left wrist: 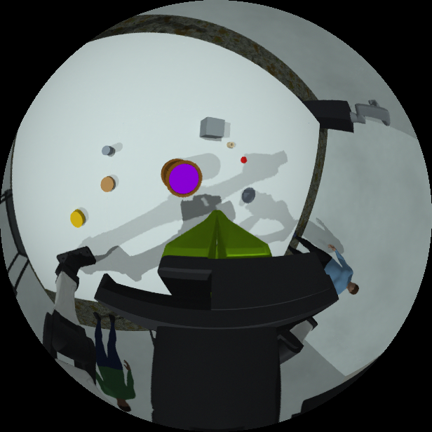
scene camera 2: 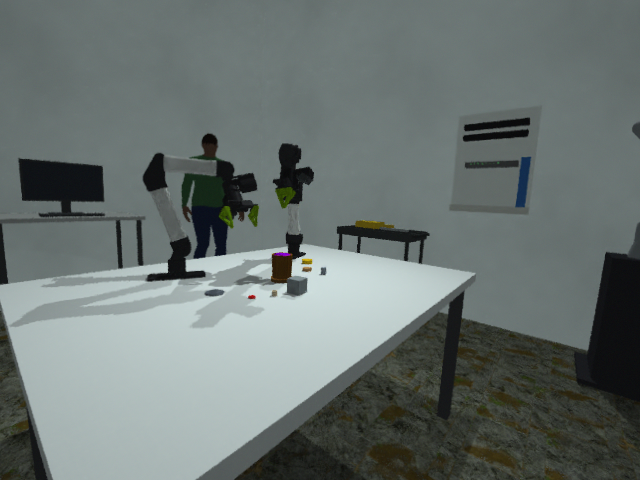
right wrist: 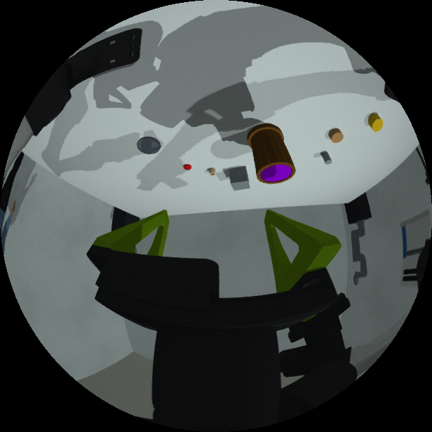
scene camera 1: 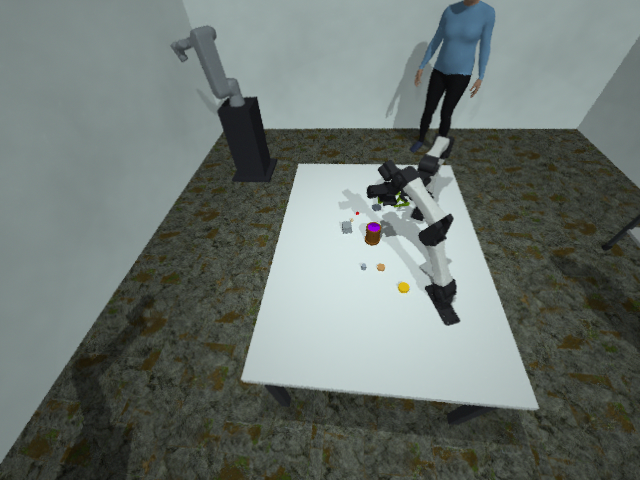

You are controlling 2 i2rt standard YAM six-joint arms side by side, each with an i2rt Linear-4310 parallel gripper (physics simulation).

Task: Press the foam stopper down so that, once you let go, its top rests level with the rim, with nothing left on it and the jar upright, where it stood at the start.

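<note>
The brown ribbed jar (scene camera 1: 372,238) (scene camera 2: 281,269) (right wrist: 270,150) stands upright on the white table. The purple foam stopper (scene camera 1: 373,226) (scene camera 2: 282,254) (left wrist: 184,179) (right wrist: 277,173) sits in its mouth, inside the brown rim. Nothing lies on the stopper. Its exact height against the rim is too fine to tell. My left gripper (scene camera 2: 283,206) (left wrist: 216,215) is shut and empty, pointing down well above the table and off to the side of the jar. My right gripper (scene camera 2: 243,225) (right wrist: 216,214) is open and empty, high above the table, to the left of the jar in scene camera 2.
A grey cube (scene camera 1: 346,227) (scene camera 2: 296,285) (left wrist: 212,128), a beige bit (left wrist: 231,145), a red bit (left wrist: 243,160) and a dark disc (left wrist: 248,195) (right wrist: 149,145) lie around the jar. A small grey cylinder (left wrist: 107,150), an orange disc (left wrist: 107,184) and a yellow disc (left wrist: 77,218) lie on its other side.
</note>
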